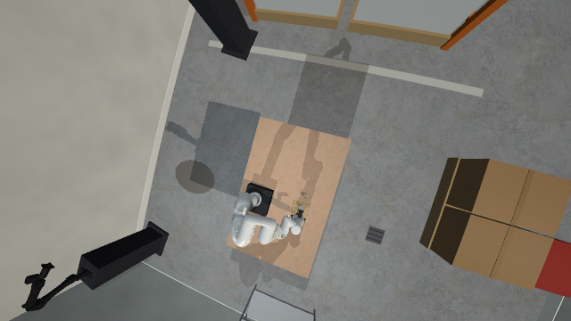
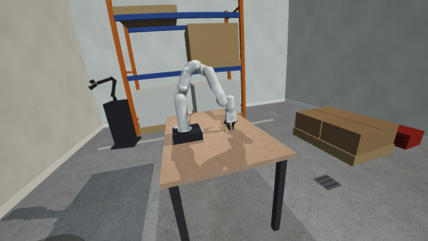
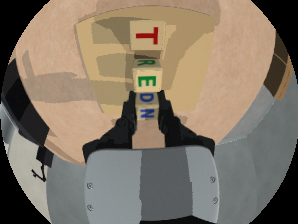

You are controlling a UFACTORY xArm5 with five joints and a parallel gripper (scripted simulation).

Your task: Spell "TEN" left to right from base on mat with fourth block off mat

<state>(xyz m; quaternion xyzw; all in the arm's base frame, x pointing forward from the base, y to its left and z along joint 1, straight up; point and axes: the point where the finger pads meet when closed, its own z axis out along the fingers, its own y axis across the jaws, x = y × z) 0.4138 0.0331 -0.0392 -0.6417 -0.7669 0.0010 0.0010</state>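
Now: the tan mat 1 cm behind my hand, 4 cm to the left of it and 2 cm below it.
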